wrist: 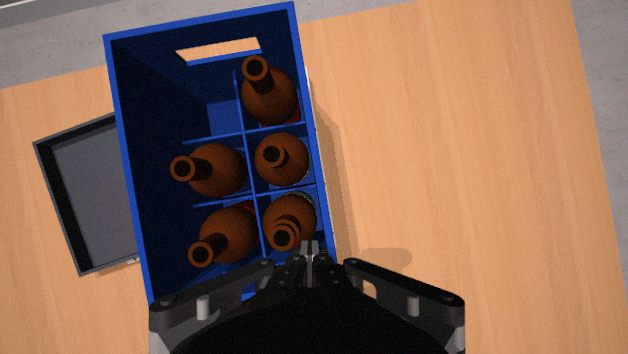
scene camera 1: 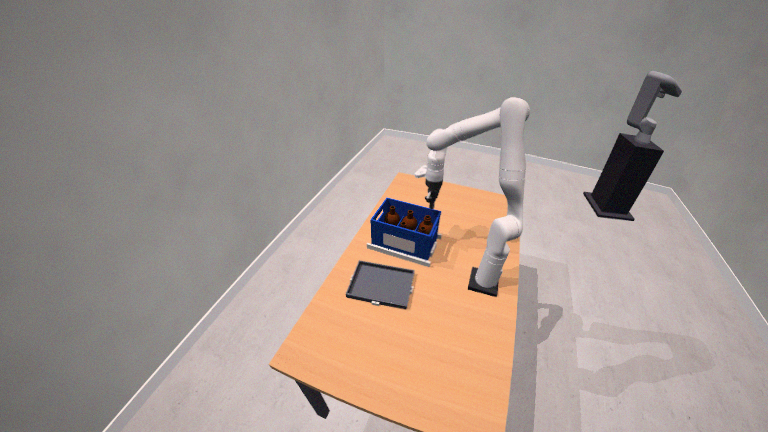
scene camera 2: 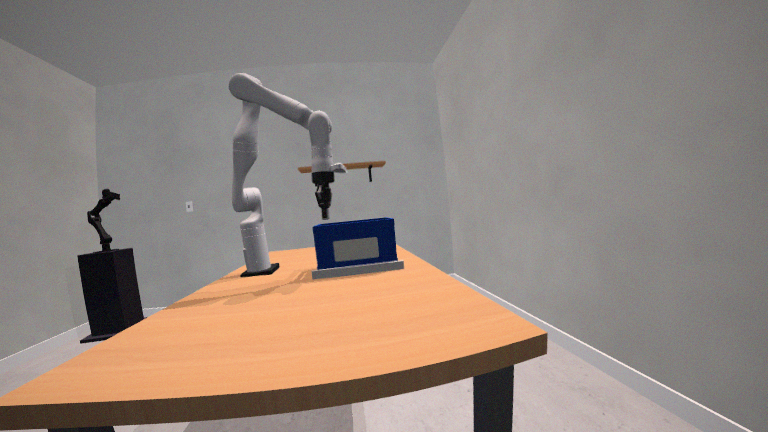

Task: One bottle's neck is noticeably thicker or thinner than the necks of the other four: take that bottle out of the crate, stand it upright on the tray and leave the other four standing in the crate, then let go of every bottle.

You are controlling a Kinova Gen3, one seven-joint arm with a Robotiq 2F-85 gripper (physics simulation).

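Places are measured from the arm's base along level axes (x ahead, y left, z up), in millimetres.
Pixels of known places: gripper, fingertip midpoint: (wrist: pixel 309 251) (scene camera 1: pixel 431 208) (scene camera 2: pixel 325 219); arm's base, link origin: (scene camera 1: pixel 485 279) (scene camera 2: pixel 259 268).
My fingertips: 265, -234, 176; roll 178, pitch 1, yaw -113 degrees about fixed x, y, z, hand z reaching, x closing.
Note:
For each thing: its top centre in the pictures, then the offset to it from my fingertips, as dx, dy, dz. "spot": a spot on its surface instead. Level surfaces: height alone.
- blue crate, top centre: (wrist: pixel 219 159) (scene camera 2: pixel 353 221) (scene camera 1: pixel 406 215) +108, +46, -18
- far bottle, top centre: (wrist: pixel 254 67) (scene camera 1: pixel 392 207) +181, -17, -30
- dark tray, surface spot: (wrist: pixel 95 200) spot: +176, +360, -188
- wooden table, surface height: dz -193
The blue crate (scene camera 1: pixel 377 234) (scene camera 2: pixel 324 248) (wrist: pixel 126 150) holds five brown bottles standing in its compartments. In the wrist view the right column holds the far bottle (wrist: pixel 270 97), the middle one (wrist: pixel 292 167) and the near one (wrist: pixel 292 216), whose neck shows stepped rings. The left column holds two bottles, a middle one (wrist: pixel 222 170) and a near one (wrist: pixel 232 235); its far compartment is empty. I cannot tell the odd neck for certain. My gripper (scene camera 1: pixel 432 206) (scene camera 2: pixel 325 216) (wrist: pixel 309 251) is shut and empty, above the crate's near end, just beside the stepped-neck bottle. The dark tray (scene camera 1: pixel 380 283) (wrist: pixel 95 200) is empty.
The crate stands between pale strips (scene camera 1: pixel 398 254) (scene camera 2: pixel 357 269) on the wooden table (scene camera 1: pixel 418 354) (scene camera 2: pixel 300 333) (wrist: pixel 450 150). The tray lies beside the crate's long side. The arm's base (scene camera 1: pixel 483 282) (scene camera 2: pixel 259 269) is on the table. A black pedestal (scene camera 1: pixel 622 177) (scene camera 2: pixel 111 290) with another arm stands off the table.

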